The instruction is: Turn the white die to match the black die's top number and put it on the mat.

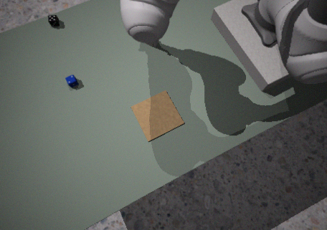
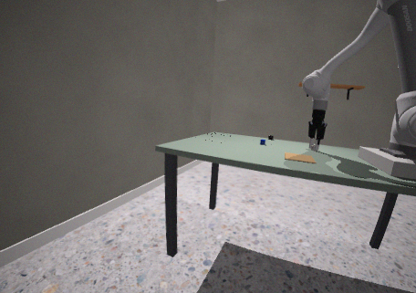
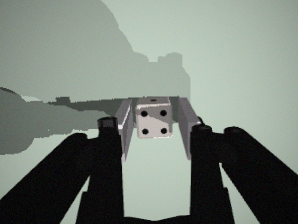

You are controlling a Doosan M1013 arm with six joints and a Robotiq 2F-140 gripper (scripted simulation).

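The white die lies 2 cm below my hand. The rest, counted from my hand: brown mat: 10 cm ahead, 28 cm to the left, 4 cm below; then blue die: 32 cm ahead, 5 cm to the left, 2 cm below; then black die: 31 cm ahead, 23 cm to the right, 2 cm below.
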